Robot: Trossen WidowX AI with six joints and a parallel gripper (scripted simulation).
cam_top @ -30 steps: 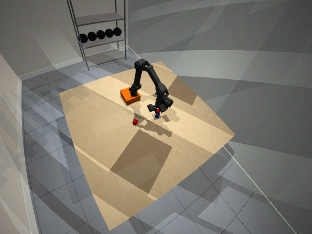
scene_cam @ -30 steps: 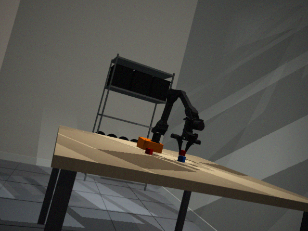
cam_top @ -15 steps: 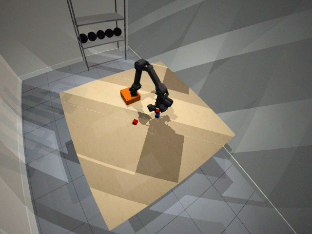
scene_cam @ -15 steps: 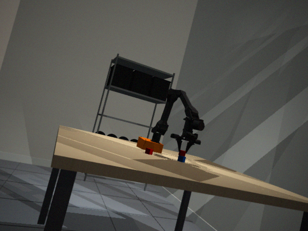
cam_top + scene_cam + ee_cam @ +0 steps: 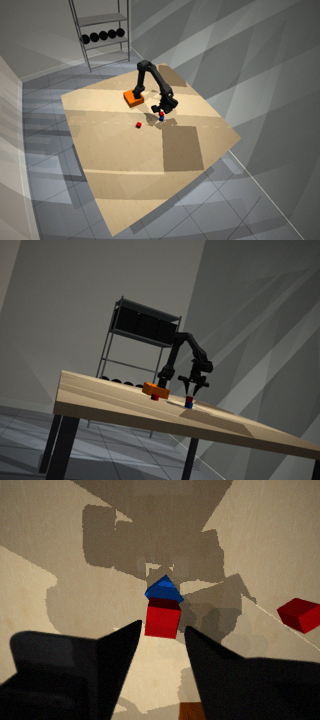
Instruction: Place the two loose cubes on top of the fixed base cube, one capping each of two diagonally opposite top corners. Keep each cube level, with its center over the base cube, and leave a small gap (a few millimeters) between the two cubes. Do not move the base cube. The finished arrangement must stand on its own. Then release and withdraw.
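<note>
The blue cube lies 60 mm below my gripper tip and 20 mm ahead of it.
</note>
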